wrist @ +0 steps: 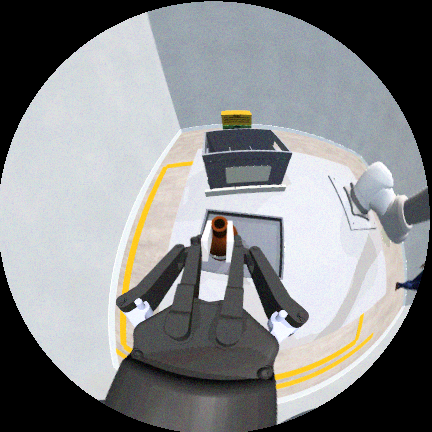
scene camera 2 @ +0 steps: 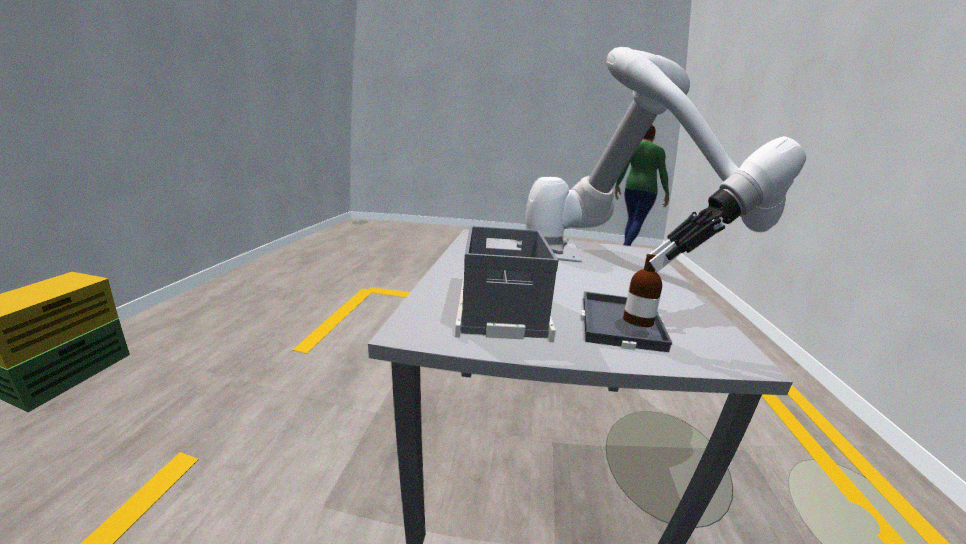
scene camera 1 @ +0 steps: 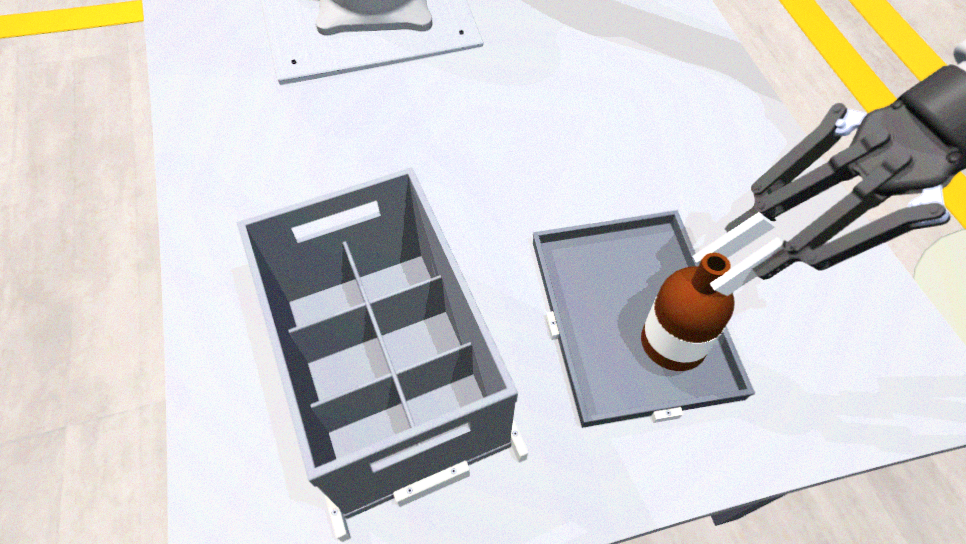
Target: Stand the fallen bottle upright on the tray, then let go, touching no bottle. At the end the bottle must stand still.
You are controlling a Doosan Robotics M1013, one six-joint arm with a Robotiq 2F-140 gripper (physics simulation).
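Frame: origin at the arm's base, x back, y right, z up, level; metres.
Where they show: gripper, fingertip midpoint: (wrist: 219, 228) (scene camera 2: 650, 264) (scene camera 1: 709, 276); arm's base, origin of the base link: (wrist: 356, 203).
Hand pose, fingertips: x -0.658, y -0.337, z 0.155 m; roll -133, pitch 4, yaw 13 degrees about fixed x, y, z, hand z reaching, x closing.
Things, the pixels of their top centre, and the offset from my fingertips. "*": a spot on its surface instead.
- brown bottle, middle of its top: (scene camera 1: 716, 268) (wrist: 215, 221) (scene camera 2: 652, 255) dx -0.004, dy +0.002, dz +0.023 m
- grey tray, surface spot: (scene camera 1: 588, 304) (scene camera 2: 602, 315) * dx +0.062, dy +0.084, dz -0.163 m
- tall grey crate, middle of its top: (scene camera 1: 368, 301) (scene camera 2: 508, 240) (wrist: 243, 137) dx +0.000, dy +0.329, dz +0.007 m
The brown bottle (scene camera 1: 694, 304) (scene camera 2: 645, 283) (wrist: 220, 248) with a white label looks upright or nearly so over the right part of the grey tray (scene camera 1: 588, 304) (scene camera 2: 605, 314) (wrist: 265, 240). Its base is within the rim outline in both scene views; whether it touches the tray floor I cannot tell. My gripper (scene camera 1: 708, 272) (scene camera 2: 653, 262) (wrist: 219, 228) comes in tilted from the upper right in the first scene view and is shut on the bottle's neck, with a white pad on either side. The bottle hides part of the tray floor.
A tall grey crate (scene camera 1: 493, 432) (scene camera 2: 506, 304) (wrist: 215, 170) with dividers stands beside the tray. Small white blocks sit against the tray and crate. The arm's base plate (scene camera 1: 378, 64) is at the table's far end. A person (scene camera 2: 645, 168) in green is behind the arm.
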